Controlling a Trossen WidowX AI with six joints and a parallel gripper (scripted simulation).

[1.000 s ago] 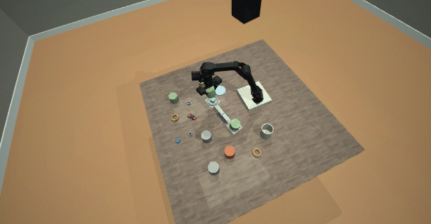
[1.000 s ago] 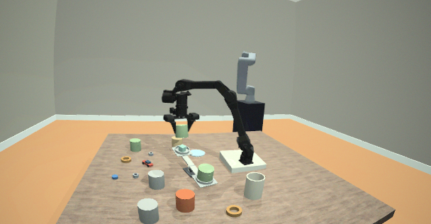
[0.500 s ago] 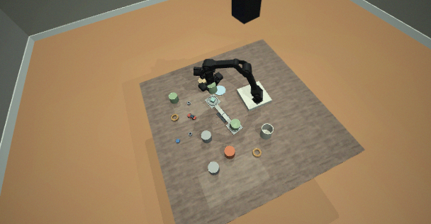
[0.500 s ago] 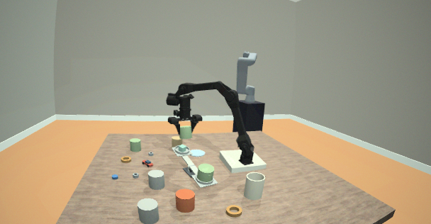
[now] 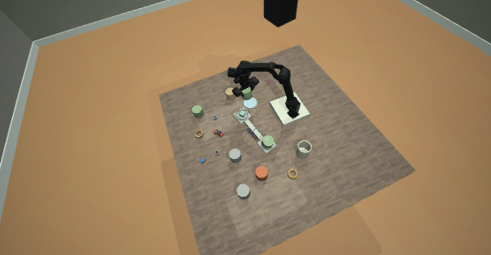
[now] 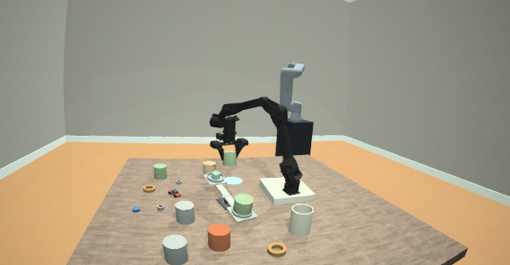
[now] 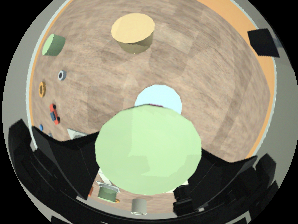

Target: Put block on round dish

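Now: the mint block 11 cm ahead of my gripper tip, 10 cm to the left of it and 4 cm below it. The rest, counted from my gripper tip: round light-blue dish: 2 cm behind, 12 cm below; tan cup: 6 cm ahead, 16 cm to the right, 9 cm below; small balance: 10 cm ahead, 22 cm to the left, 9 cm below.
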